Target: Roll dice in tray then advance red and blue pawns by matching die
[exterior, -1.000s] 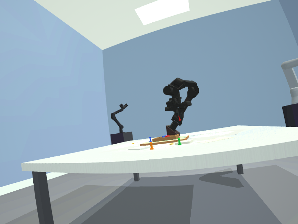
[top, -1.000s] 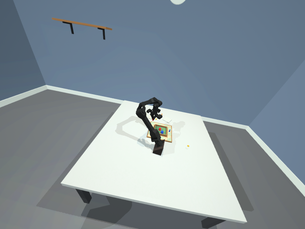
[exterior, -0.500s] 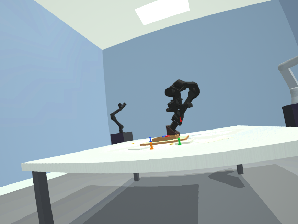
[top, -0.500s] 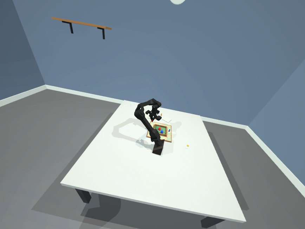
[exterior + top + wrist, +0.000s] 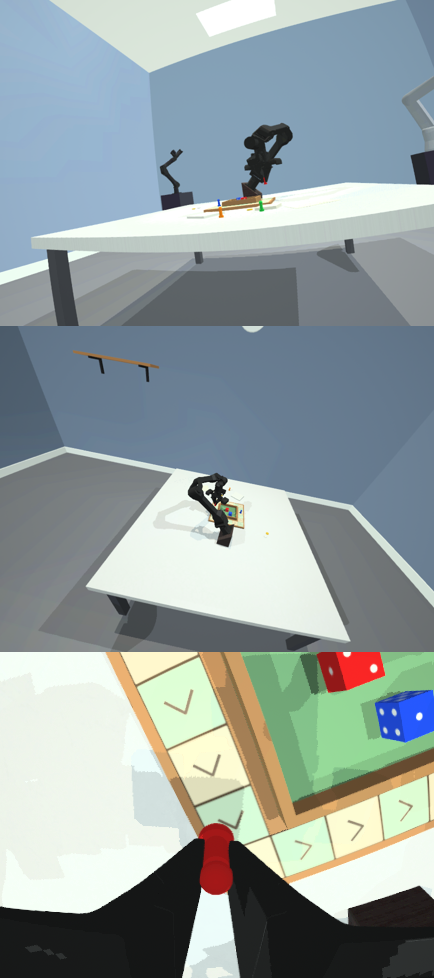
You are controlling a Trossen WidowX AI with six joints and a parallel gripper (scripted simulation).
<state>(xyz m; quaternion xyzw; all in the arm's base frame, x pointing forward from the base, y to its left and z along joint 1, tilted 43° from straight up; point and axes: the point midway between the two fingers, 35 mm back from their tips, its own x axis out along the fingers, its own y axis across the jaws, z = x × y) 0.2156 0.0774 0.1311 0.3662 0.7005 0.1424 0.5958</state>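
Right now the blue pawn is 90 mm ahead of my gripper tip, 220 mm to the right of it and 70 mm below it. From my gripper tip the other things lie so: green pawn: 340 mm ahead, 60 mm to the left, 80 mm below; then red pawn: 10 mm above; then green tray: 50 mm ahead, 110 mm to the right, 90 mm below.
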